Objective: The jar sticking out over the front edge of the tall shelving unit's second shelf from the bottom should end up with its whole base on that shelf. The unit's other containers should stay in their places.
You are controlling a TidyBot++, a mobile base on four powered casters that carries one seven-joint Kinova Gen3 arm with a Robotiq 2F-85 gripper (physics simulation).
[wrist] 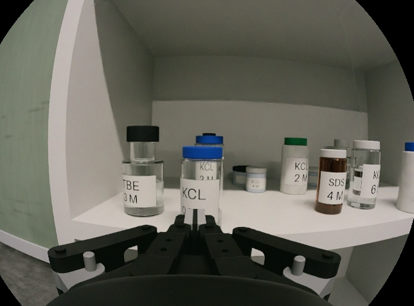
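Observation:
A clear jar with a blue lid and a KCL label [200,175] stands upright at the front of the white shelf [265,212], left of the view's middle. Its base and the lower part of its label are hidden behind the fingertips, so how far it sticks out over the front edge cannot be seen. My gripper [194,220] is shut and empty, with its tips directly in front of the jar's lower part. Whether they touch the glass cannot be told.
A black-capped TBE jar [143,187] stands close on the left. Another blue-lidded KCL jar [210,139] is right behind. Small tubs [256,180], a green-lidded KCL bottle [295,167], a brown SDS bottle [330,182], a clear white-lidded jar [366,172] and a white bottle [407,180] stand to the right.

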